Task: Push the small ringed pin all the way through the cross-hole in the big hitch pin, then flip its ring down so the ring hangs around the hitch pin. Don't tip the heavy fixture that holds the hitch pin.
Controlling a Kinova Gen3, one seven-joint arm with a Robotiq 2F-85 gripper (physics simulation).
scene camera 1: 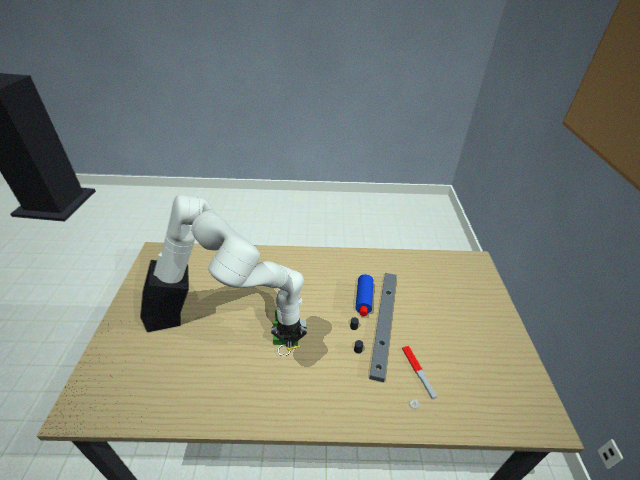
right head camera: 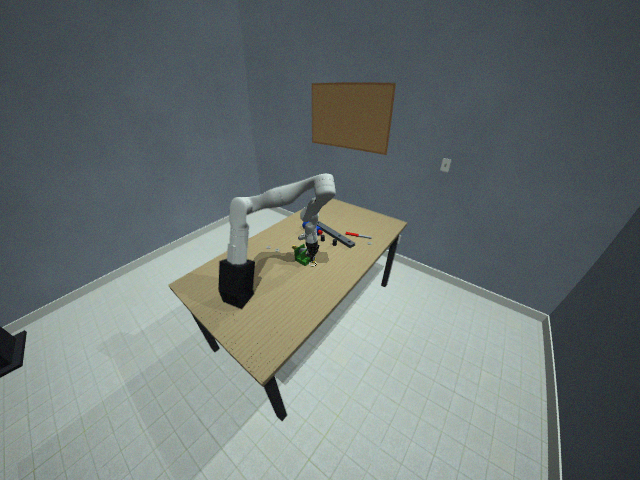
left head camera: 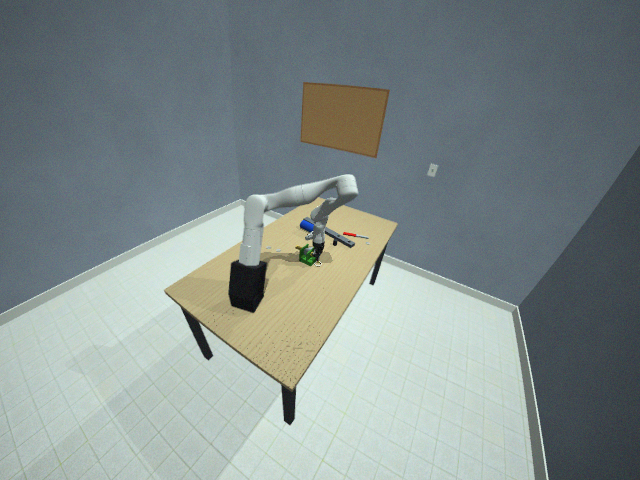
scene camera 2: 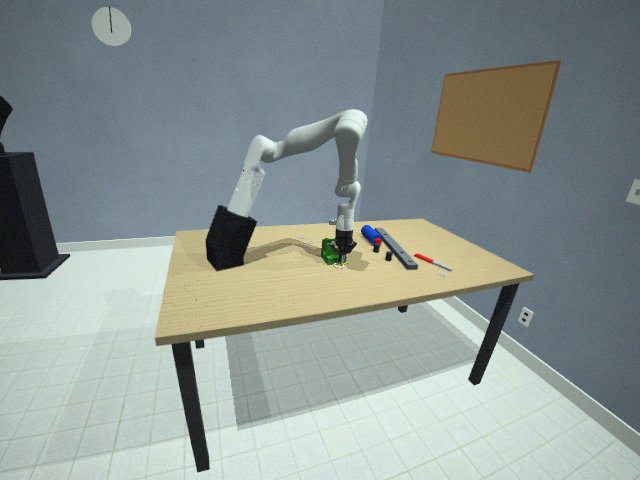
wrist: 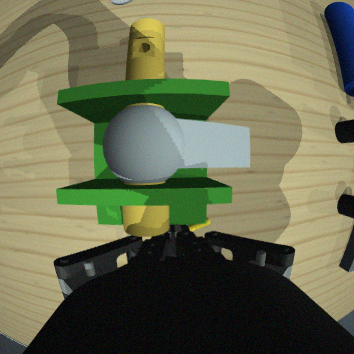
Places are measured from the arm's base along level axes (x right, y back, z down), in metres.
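Pixels of known places: gripper, fingertip midpoint: [scene camera 1: 289,346] [right head camera: 313,260] [left head camera: 317,260] [scene camera 2: 341,262] [wrist: 171,229]; arm's base, origin of the base link: [scene camera 1: 169,274] [right head camera: 237,261] [left head camera: 249,262] [scene camera 2: 237,213].
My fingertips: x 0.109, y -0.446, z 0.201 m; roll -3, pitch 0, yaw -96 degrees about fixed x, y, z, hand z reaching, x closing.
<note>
For each thing: its middle in the pictures, then the offset to it from my fingertips. "spot": a spot on its surface instead.
- gold hitch pin, body centre: [wrist: 143,143] dx -0.072, dy +0.023, dz -0.049 m
- green fixture, body centre: [wrist: 165,127] [scene camera 1: 290,321] [scene camera 2: 334,248] [left head camera: 306,252] [right head camera: 302,252] dx -0.085, dy +0.010, dz -0.031 m
- grey ball, body centre: [wrist: 143,144] dx -0.071, dy +0.023, dz -0.049 m
- small ringed pin's yellow shank, surface spot: [wrist: 201,225] [scene camera 1: 297,346] spot: dx -0.004, dy -0.028, dz +0.003 m
- blue cylinder, body centre: [scene camera 1: 364,296] [scene camera 2: 372,235] [left head camera: 311,228] dx -0.257, dy -0.264, dz -0.020 m
- long grey bar, body centre: [scene camera 1: 384,320] [scene camera 2: 393,245] [right head camera: 329,231] [left head camera: 327,231] dx -0.158, dy -0.345, dz +0.000 m
- red-handled tool, body centre: [scene camera 1: 419,371] [scene camera 2: 432,262] dx +0.039, dy -0.460, dz +0.007 m
- small pale nut, body centre: [scene camera 1: 414,404] dx +0.157, dy -0.435, dz +0.011 m
The gold hitch pin [wrist: 145,65] runs through the green fixture [wrist: 80,195] [scene camera 1: 277,341] [scene camera 2: 326,252] and a grey ball [wrist: 140,145]. Its cross-hole shows empty at the far end in the wrist view. The fixture stands upright. The small ringed pin's yellow shank [scene camera 1: 295,347] [wrist: 201,225] shows low beside my fingertips, in front of the fixture. Its pale ring [scene camera 1: 278,351] shows beside the shank, close to the table. My gripper [wrist: 171,229] [scene camera 1: 290,345] [scene camera 2: 342,261] is shut, pointing down at the fixture's near side. Whether its tips touch the ringed pin is hidden.
A blue cylinder [scene camera 1: 364,291] with a red tip, two black pegs [scene camera 1: 354,323] [scene camera 1: 358,346], a long grey bar [scene camera 1: 384,325] with holes, a red-handled tool [scene camera 1: 412,358] and a small pale nut [scene camera 1: 414,399] lie or stand to the right in scene camera 1.
</note>
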